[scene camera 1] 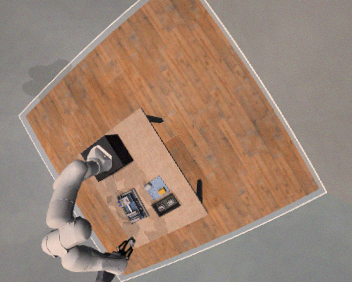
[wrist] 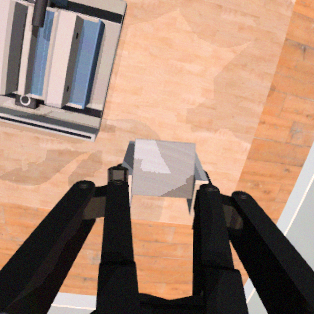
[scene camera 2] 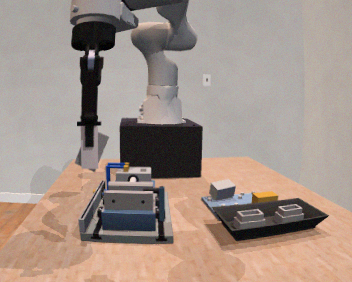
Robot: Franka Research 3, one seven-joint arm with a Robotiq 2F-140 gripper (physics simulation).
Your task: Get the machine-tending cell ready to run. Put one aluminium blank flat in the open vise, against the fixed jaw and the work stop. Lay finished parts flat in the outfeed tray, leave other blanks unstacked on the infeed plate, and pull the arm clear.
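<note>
My gripper (scene camera 1: pixel 128 244) (scene camera 2: pixel 89 134) (wrist: pixel 159 157) is shut on a light grey aluminium blank (scene camera 2: pixel 90 154) (wrist: pixel 164 168). The blank hangs upright, its square end toward the table in the wrist view, clear of the vise's left side in scene camera 2. The vise (scene camera 1: pixel 132 205) (scene camera 2: pixel 129 220) (wrist: pixel 61 57) has a blue body and grey jaws; blue bed shows between the jaws in the wrist view. Two finished parts (scene camera 2: pixel 249 218) (scene camera 2: pixel 289 212) sit in the black outfeed tray (scene camera 2: pixel 274 228). A grey blank (scene camera 2: pixel 222 189) sits on the blue infeed plate (scene camera 1: pixel 159 181).
An orange block (scene camera 1: pixel 162 191) (scene camera 2: pixel 265 197) is at the infeed plate, beside the outfeed tray. A blue bracket (scene camera 2: pixel 108 176) stands by the back of the vise. The black robot pedestal (scene camera 1: pixel 119 152) (scene camera 2: pixel 161 149) stands at the back. The table edge runs near the held blank.
</note>
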